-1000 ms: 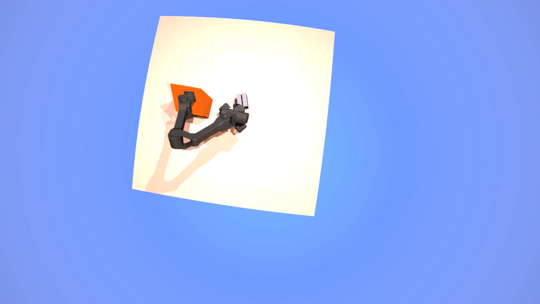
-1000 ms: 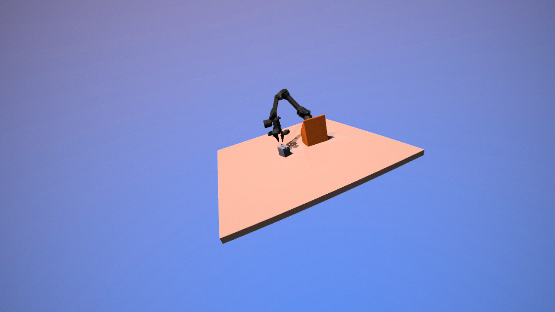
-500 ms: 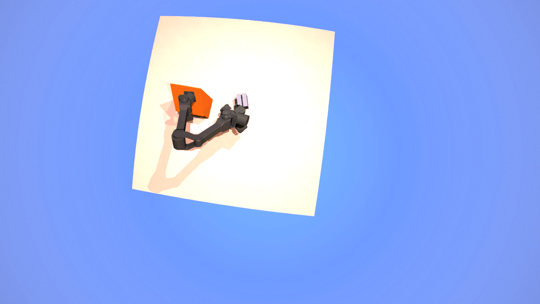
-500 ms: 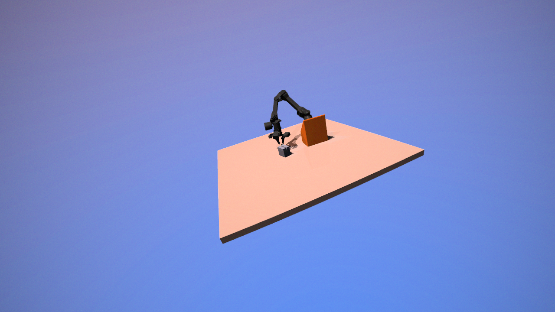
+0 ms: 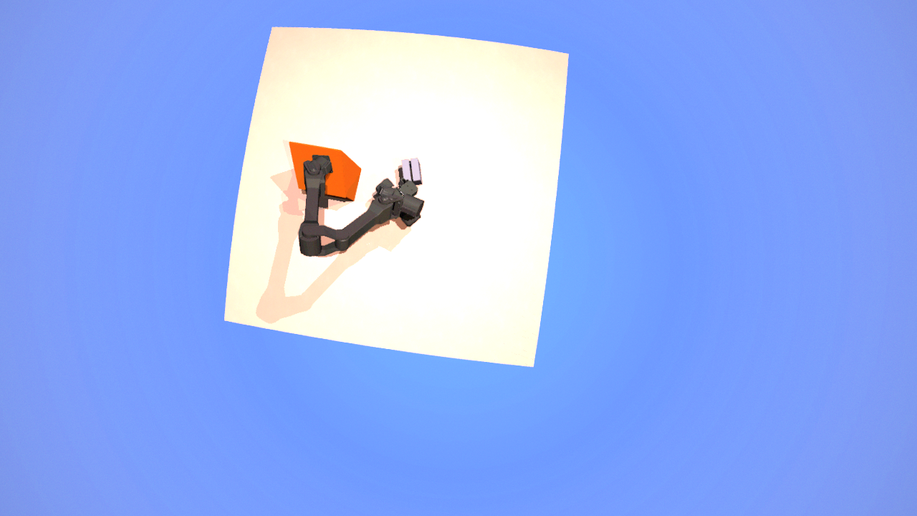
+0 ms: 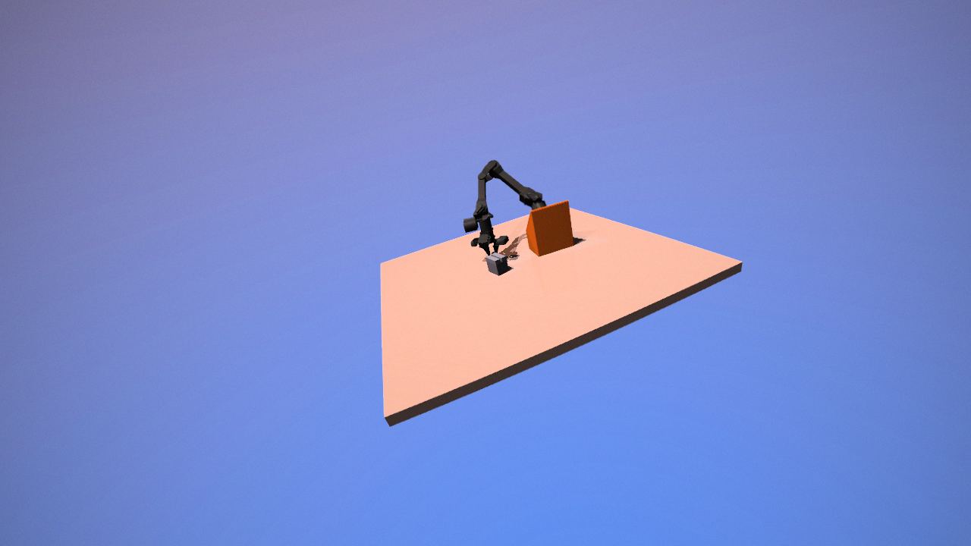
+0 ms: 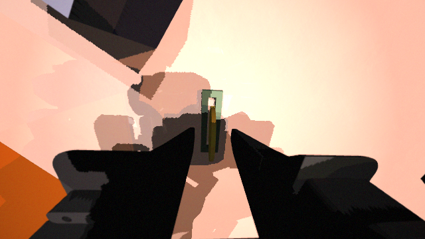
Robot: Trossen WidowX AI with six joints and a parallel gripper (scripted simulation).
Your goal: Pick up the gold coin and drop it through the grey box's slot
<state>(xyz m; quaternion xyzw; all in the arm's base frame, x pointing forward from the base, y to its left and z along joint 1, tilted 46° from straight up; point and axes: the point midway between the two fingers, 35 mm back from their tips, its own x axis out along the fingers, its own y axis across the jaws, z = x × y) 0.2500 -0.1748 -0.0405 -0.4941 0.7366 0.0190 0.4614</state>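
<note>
Now: the gold coin right at my gripper tip.
</note>
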